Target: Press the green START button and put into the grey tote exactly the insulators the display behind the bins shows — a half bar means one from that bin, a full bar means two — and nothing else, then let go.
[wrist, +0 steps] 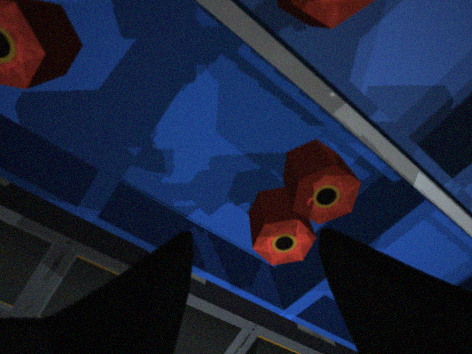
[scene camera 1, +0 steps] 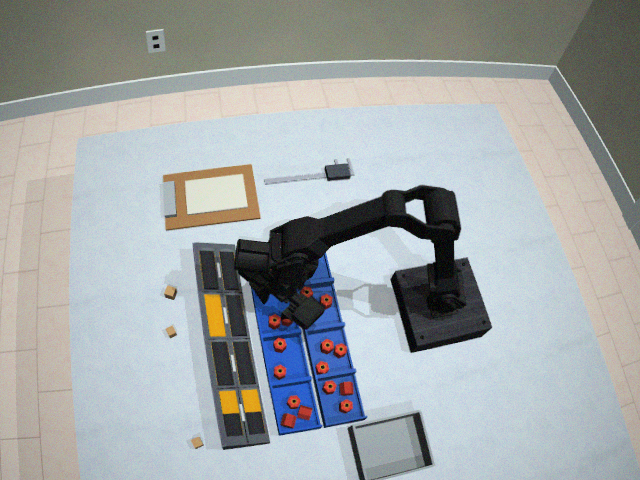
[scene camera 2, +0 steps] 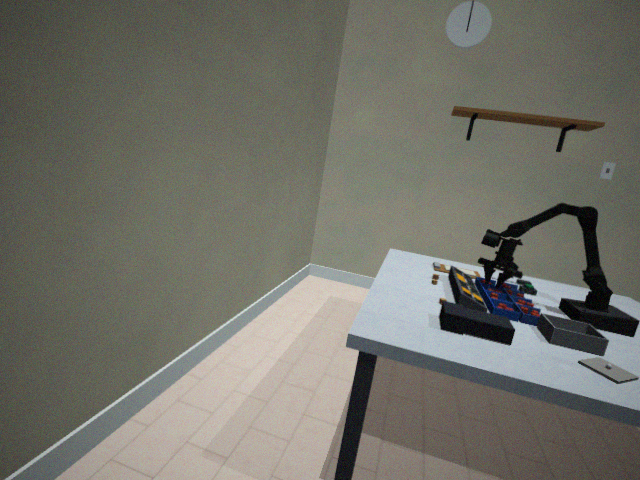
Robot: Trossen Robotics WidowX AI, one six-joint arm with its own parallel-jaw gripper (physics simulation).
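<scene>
The gripper [scene camera 1: 273,310] is in view, and other cameras show it too: the gripper [wrist: 256,241] and the gripper [scene camera 2: 491,286]. The scene also has a display panel [scene camera 1: 234,442], with the panel [wrist: 73,234] visible from the wrist as well. A grey tote [scene camera 1: 402,439] and a grey tool [scene camera 1: 337,171] are there too.
</scene>
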